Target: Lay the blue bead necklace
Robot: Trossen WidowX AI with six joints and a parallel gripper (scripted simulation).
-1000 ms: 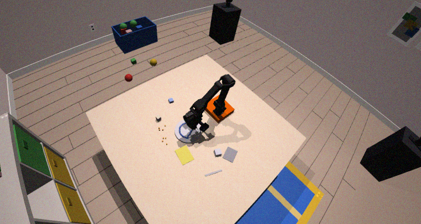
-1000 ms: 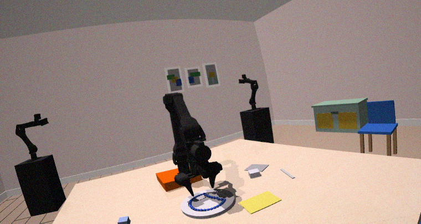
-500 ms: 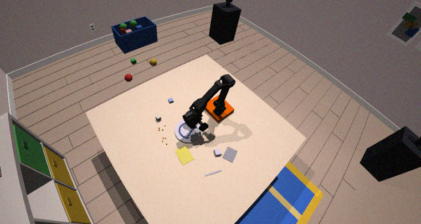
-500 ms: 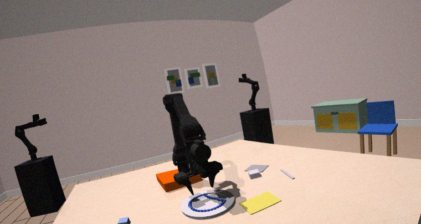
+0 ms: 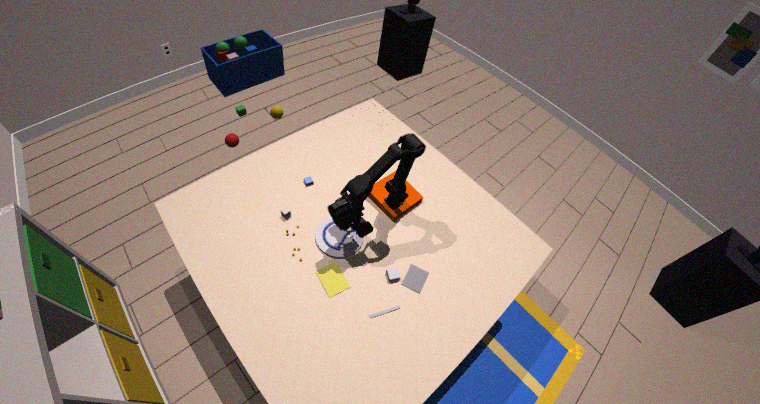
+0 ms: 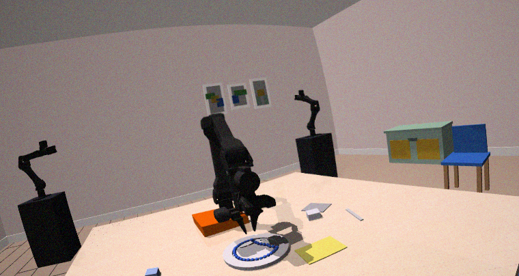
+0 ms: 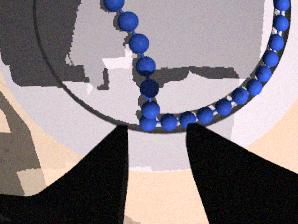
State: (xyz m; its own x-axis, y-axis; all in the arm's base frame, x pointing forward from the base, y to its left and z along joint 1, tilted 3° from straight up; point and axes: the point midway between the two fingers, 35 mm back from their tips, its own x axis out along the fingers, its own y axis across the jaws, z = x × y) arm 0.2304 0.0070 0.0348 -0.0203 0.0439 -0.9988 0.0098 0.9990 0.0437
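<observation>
Now: the round bead board 5 cm ahead of my gripper tip, 1 cm to the right of it and 4 cm below it. Round my gripper tip: yellow sheet: 18 cm ahead, 13 cm to the left, 4 cm below; small grey block: 2 cm behind, 25 cm to the left, 3 cm below; pale cube: 19 cm ahead, 22 cm to the right, 3 cm below.
</observation>
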